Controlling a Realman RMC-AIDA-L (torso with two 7-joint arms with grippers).
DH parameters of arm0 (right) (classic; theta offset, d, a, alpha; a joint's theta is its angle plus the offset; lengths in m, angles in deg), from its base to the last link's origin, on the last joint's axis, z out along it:
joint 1: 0 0.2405 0 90
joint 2: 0 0 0 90
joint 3: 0 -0.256 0 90
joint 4: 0 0 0 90
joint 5: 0 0.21 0 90
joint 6: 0 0 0 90
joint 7: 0 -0.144 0 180
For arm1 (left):
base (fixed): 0 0 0 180
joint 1: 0 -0.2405 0 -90
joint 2: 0 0 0 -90
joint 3: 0 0.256 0 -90
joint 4: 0 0 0 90
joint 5: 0 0.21 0 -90
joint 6: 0 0 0 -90
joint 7: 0 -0.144 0 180
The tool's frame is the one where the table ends.
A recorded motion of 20 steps. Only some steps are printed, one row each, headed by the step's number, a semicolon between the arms.
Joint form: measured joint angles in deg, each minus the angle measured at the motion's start. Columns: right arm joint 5, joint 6, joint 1, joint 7, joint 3, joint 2, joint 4; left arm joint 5, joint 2, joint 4, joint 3, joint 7, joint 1, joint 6.
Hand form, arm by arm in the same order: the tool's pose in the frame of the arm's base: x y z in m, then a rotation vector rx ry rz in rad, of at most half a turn. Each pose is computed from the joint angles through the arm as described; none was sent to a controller.
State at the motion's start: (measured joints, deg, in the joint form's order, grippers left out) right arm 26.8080 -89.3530 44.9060 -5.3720 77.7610 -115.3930 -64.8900; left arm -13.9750 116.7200 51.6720 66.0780 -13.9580 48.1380 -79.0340
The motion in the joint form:
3: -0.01 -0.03 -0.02 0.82 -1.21 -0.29 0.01; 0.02 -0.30 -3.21 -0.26 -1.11 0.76 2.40
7: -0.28 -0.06 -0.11 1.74 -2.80 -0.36 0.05; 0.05 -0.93 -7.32 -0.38 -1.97 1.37 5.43
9: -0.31 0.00 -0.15 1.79 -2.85 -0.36 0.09; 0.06 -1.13 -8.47 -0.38 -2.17 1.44 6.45
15: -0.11 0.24 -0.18 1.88 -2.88 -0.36 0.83; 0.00 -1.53 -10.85 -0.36 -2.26 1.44 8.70
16: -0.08 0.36 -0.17 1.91 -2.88 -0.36 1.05; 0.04 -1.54 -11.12 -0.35 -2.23 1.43 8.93
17: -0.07 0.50 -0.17 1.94 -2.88 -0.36 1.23; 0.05 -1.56 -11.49 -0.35 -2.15 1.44 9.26
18: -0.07 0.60 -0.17 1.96 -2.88 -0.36 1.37; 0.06 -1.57 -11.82 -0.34 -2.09 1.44 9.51
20: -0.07 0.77 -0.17 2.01 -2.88 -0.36 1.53; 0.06 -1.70 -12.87 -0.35 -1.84 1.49 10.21
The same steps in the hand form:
3: 0.1808 0.3895 0.0120 -2.0245 1.6354 -0.4380; -0.2340 0.4168 0.0157 -2.0656 -1.3810 0.5571
7: 0.1827 0.3908 0.0155 -2.0229 1.6424 -0.4202; -0.2445 0.4188 0.0125 -2.0588 -1.3784 0.5697
9: 0.1831 0.3909 0.0156 -2.0221 1.6428 -0.4196; -0.2482 0.4193 0.0119 -2.0544 -1.3775 0.5716
15: 0.1855 0.3903 0.0140 -2.0205 1.6538 -0.4237; -0.2567 0.4197 0.0105 -2.0398 -1.3824 0.5713
16: 0.1861 0.3904 0.0136 -2.0200 1.6558 -0.4244; -0.2577 0.4195 0.0101 -2.0378 -1.3837 0.5723
17: 0.1867 0.3905 0.0133 -2.0193 1.6569 -0.4244; -0.2589 0.4194 0.0096 -2.0349 -1.3861 0.5721
18: 0.1871 0.3905 0.0130 -2.0186 1.6579 -0.4246; -0.2600 0.4191 0.0090 -2.0327 -1.3887 0.5729
20: 0.1876 0.3907 0.0127 -2.0182 1.6579 -0.4240; -0.2634 0.4185 0.0080 -2.0241 -1.3984 0.5750

